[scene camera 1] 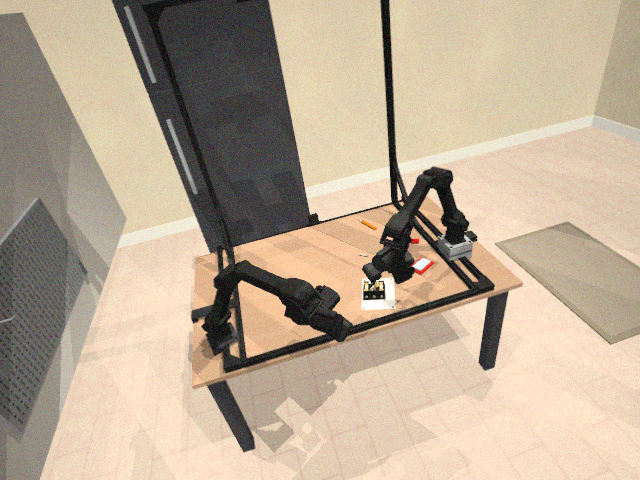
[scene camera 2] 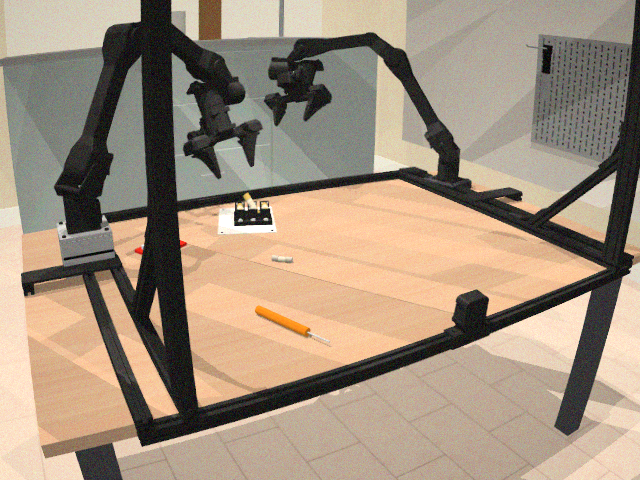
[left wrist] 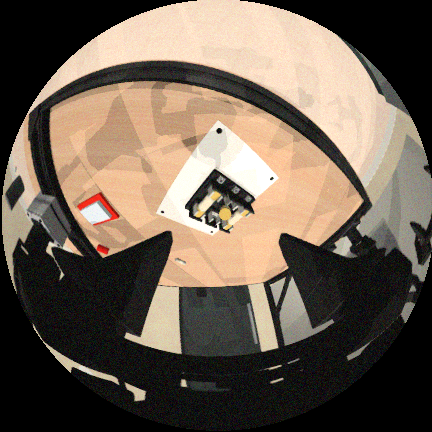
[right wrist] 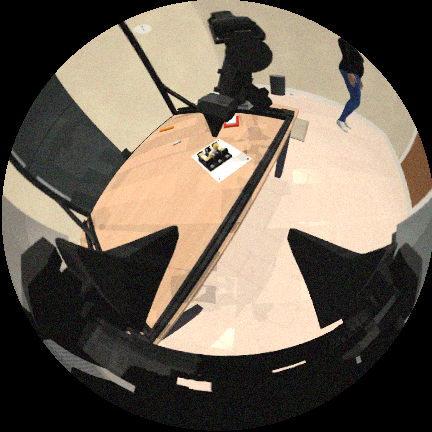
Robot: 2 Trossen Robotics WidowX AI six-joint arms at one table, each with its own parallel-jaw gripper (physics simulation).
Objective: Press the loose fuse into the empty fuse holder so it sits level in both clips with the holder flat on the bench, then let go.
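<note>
The black fuse holder sits on a white plate on the bench. Two yellow-capped fuses lie in its outer positions. Between them a yellow-capped fuse is tilted steeply, its upper end sticking up above the holder; its lower end is hard to see. My left gripper is open and empty, above the holder and clear of the fuse. My right gripper is open and empty, high near the table's front edge.
A small grey-capped fuse and an orange screwdriver lie behind the plate in scene camera 1. A red-and-white box lies to the plate's right there. Black rails edge the table.
</note>
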